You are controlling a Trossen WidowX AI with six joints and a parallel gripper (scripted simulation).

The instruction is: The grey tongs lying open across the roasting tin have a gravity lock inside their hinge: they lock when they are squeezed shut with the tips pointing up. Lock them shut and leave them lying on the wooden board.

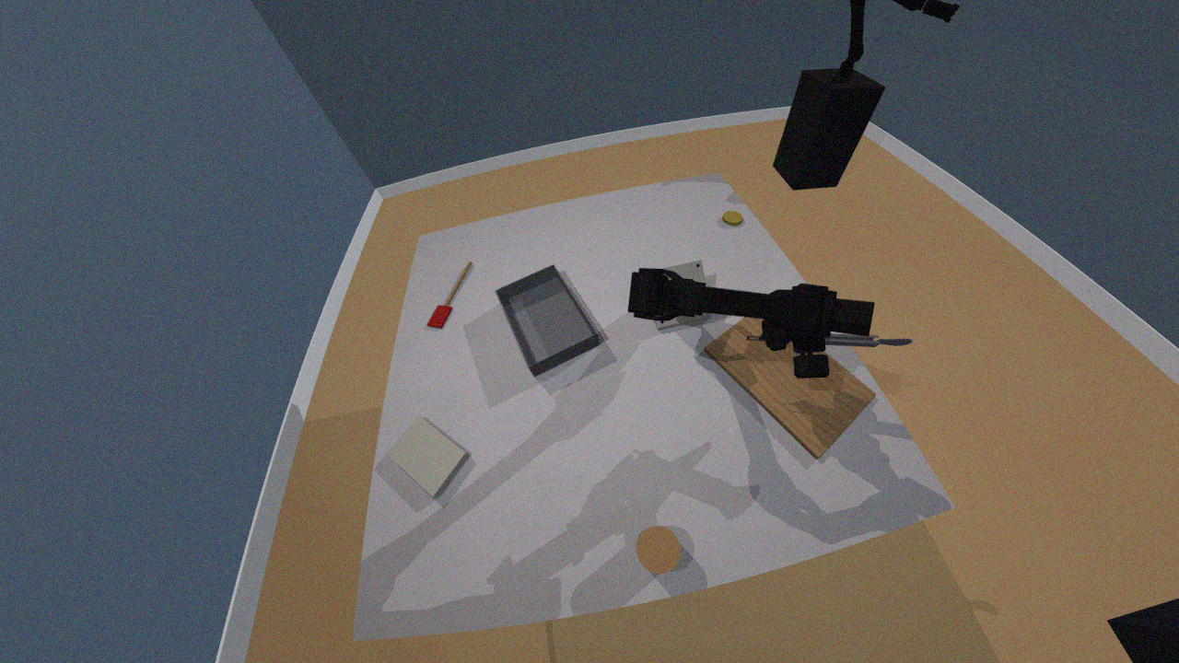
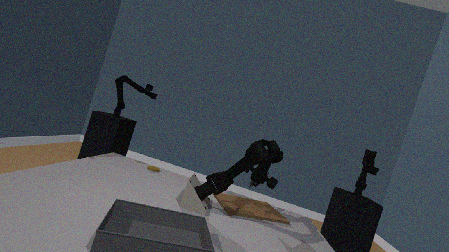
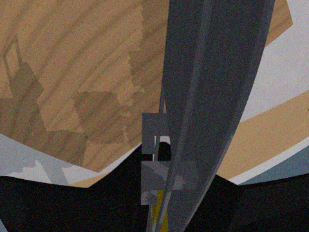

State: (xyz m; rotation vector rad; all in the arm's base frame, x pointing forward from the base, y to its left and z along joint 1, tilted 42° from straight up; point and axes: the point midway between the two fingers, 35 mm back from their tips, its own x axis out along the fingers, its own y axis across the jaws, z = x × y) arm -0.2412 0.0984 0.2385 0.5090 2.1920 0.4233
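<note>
My gripper tip is 3 cm short of the yellow tab and 4 cm below it. Round my gripper tip: cork-lidded jar 40 cm ahead, 35 cm to the left, 9 cm below; then wooden board 1 cm ahead, 1 cm to the left, 11 cm below; then yellow disc 6 cm behind, 60 cm to the right, 11 cm below.
</note>
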